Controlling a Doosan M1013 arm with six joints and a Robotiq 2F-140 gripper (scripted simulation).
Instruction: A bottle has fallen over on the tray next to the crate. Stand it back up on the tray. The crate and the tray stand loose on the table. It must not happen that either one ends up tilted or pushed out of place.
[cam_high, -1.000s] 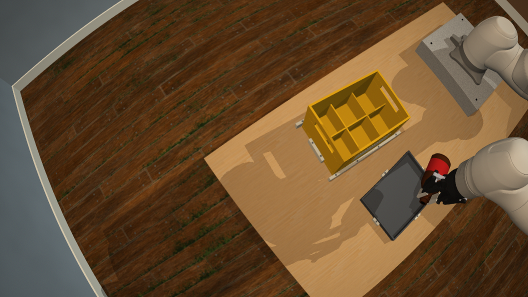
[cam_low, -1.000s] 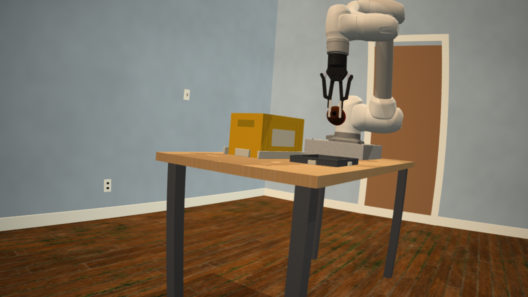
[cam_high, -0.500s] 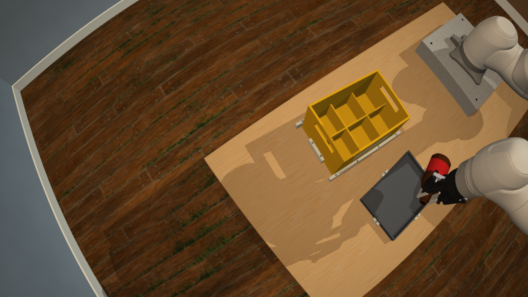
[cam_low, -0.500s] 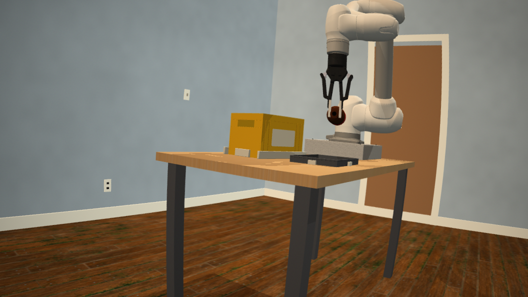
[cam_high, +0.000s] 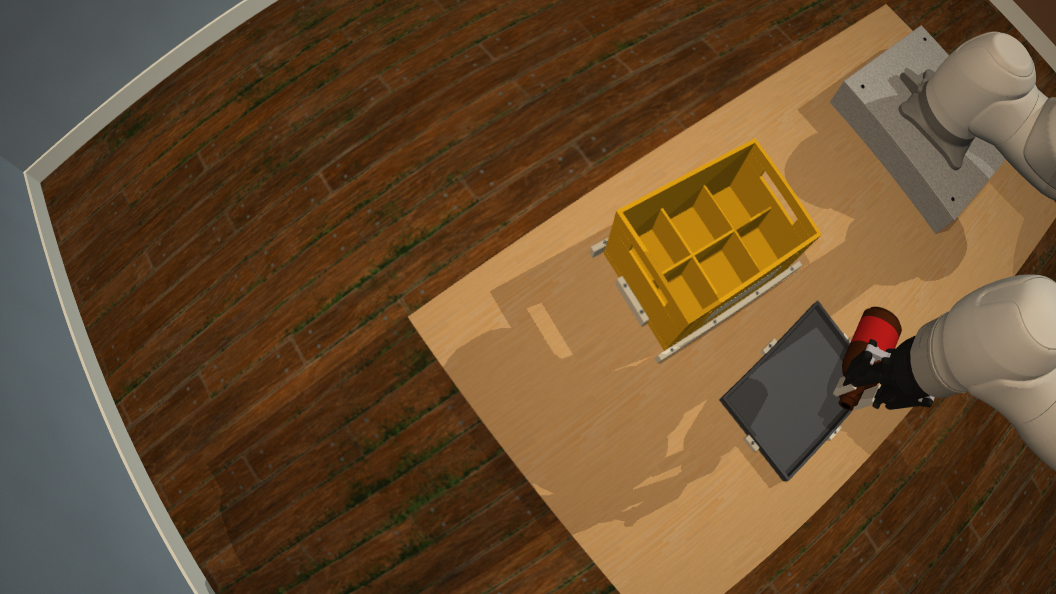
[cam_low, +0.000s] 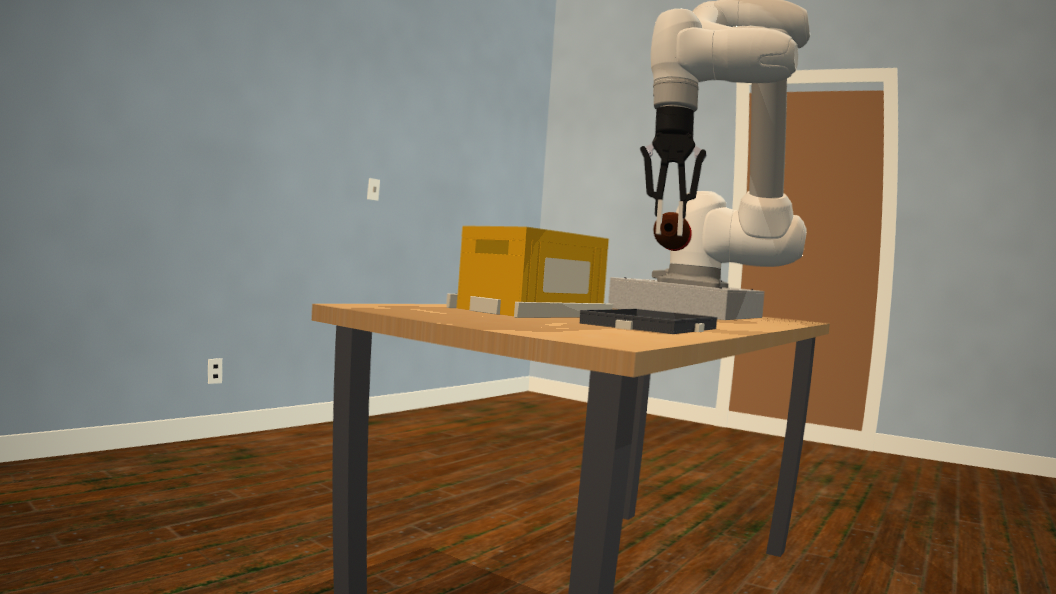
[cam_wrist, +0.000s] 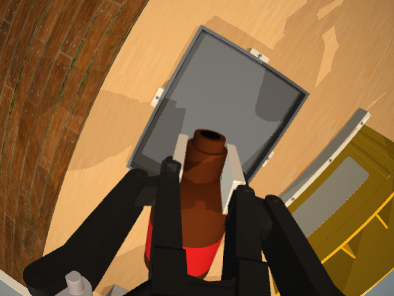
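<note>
The bottle lies 5 cm behind my hand, 1 cm to the right of it and 2 cm below it. From my hand the other things lie so: yellow crate (5 cm behind, 31 cm to the right, 13 cm below); dark grey tray (2 cm behind, 3 cm to the right, 20 cm below).
</note>
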